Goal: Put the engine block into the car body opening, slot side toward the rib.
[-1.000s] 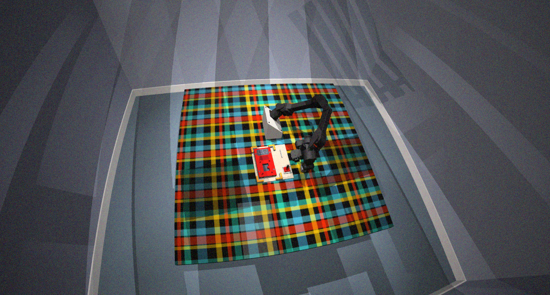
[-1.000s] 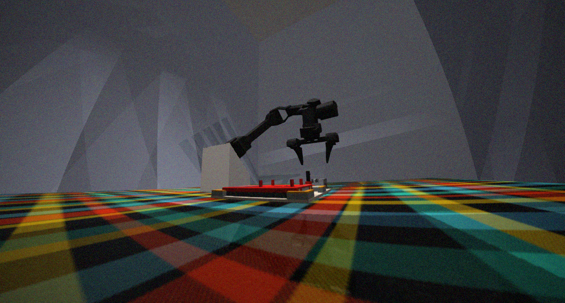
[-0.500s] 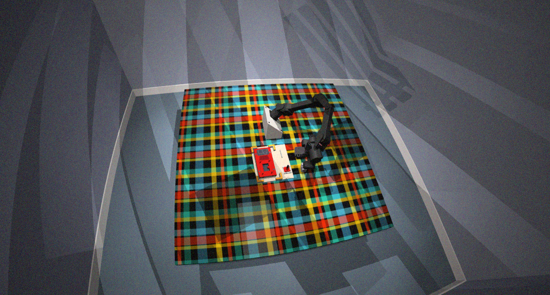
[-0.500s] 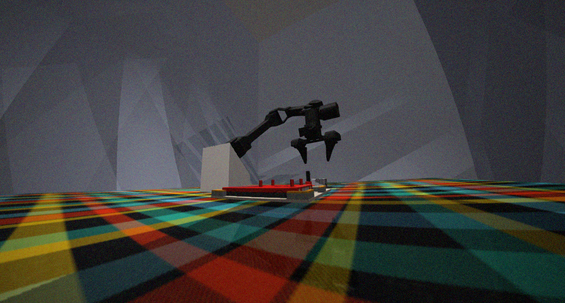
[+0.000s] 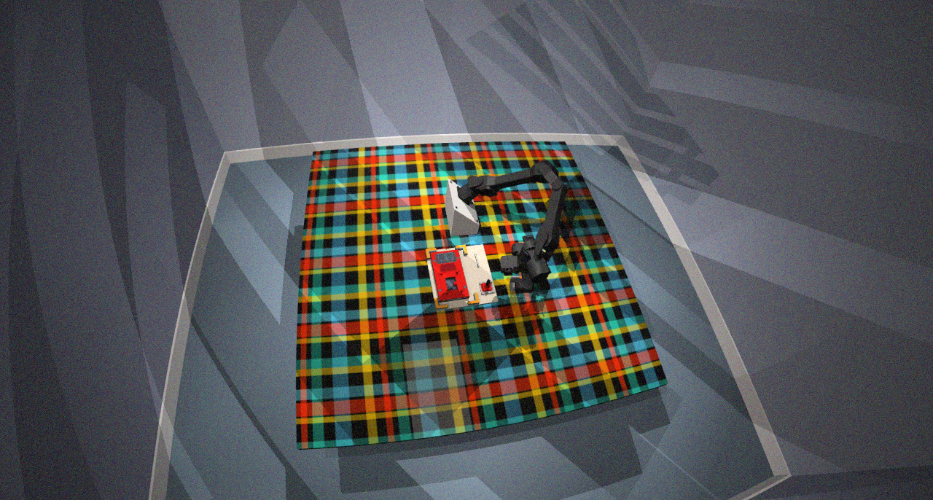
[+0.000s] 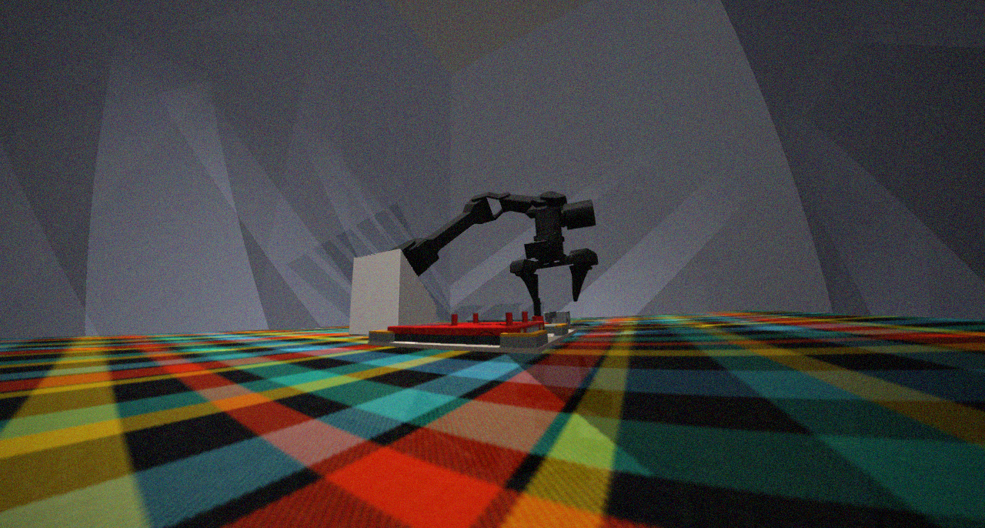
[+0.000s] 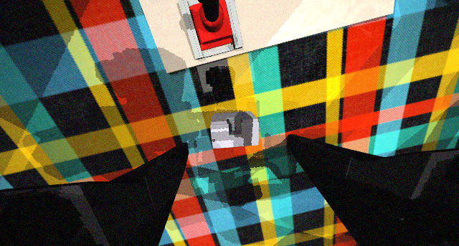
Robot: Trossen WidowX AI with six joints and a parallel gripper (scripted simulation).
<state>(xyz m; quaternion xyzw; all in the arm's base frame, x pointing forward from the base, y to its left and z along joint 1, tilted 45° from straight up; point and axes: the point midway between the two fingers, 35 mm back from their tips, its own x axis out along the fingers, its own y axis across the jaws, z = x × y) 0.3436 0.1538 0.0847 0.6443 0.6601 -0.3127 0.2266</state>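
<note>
Right now my gripper tip is 30 mm above the engine block.
</note>
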